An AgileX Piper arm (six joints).
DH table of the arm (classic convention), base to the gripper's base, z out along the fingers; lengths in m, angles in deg. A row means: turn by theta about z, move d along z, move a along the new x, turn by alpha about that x. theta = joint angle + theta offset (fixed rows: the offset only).
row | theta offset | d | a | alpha
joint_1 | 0 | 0.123 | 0 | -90
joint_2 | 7.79 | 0 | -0.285 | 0
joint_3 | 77.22 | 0 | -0.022 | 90
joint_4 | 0 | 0.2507 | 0 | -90
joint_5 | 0 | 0 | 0 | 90
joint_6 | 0 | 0.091 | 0 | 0
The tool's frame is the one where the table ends.
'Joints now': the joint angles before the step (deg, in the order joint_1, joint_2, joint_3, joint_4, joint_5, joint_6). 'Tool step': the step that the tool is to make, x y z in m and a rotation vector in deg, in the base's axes. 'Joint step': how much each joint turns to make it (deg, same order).
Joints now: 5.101 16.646 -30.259 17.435 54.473 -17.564
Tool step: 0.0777 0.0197 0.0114 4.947 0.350 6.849
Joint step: -0.020 21.801 -3.131 18.950 -14.130 -18.772
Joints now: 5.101 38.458 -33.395 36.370 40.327 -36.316
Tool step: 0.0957 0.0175 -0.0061 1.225 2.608 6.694
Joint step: -0.009 25.347 -9.617 18.857 -4.383 -23.181
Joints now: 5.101 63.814 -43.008 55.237 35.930 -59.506
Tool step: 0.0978 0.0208 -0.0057 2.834 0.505 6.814
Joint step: 0.547 22.517 -17.438 10.579 3.606 -12.403
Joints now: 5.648 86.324 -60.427 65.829 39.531 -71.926
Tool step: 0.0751 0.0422 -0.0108 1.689 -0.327 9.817
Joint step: 3.959 18.096 -19.862 0.966 6.041 -1.955
